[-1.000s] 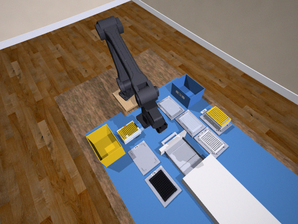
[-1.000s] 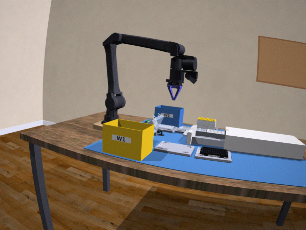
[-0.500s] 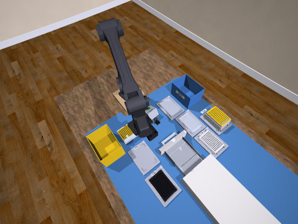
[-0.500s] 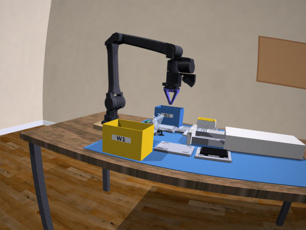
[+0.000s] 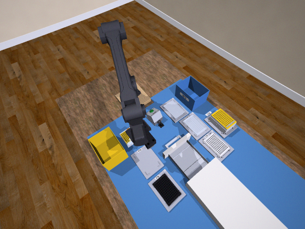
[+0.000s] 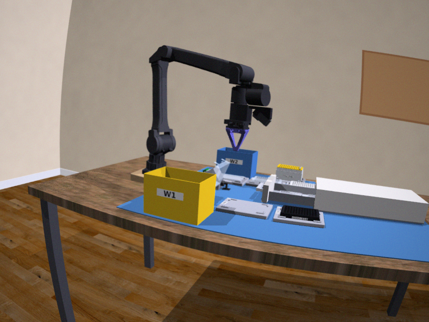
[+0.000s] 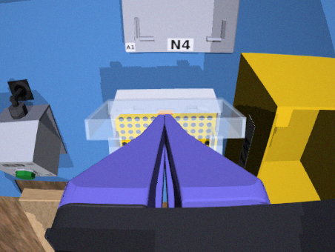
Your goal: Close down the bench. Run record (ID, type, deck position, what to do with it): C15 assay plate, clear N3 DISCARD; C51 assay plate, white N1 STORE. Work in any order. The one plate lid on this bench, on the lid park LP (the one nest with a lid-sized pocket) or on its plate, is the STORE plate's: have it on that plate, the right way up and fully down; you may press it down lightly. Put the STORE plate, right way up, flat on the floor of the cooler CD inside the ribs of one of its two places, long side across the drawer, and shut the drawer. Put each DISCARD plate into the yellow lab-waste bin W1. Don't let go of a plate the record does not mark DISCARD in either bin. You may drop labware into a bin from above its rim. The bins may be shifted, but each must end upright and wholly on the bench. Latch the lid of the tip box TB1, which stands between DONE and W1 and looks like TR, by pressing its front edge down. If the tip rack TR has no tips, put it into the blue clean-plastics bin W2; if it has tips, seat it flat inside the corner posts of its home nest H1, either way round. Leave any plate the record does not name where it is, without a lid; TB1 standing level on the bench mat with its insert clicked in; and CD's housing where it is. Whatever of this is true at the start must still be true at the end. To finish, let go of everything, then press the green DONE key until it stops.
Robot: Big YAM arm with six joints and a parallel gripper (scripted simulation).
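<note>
Right now my hand is 10 cm above the tip box lid, 6 cm past it and 1 cm to the right of it. Also, from my hand: nest N4 (19 cm below, 5 cm ahead, 3 cm to the right); then green DONE key (21 cm to the left, 14 cm behind, 13 cm below); then yellow bin W1 (15 cm below, 14 cm to the right, 14 cm behind).
</note>
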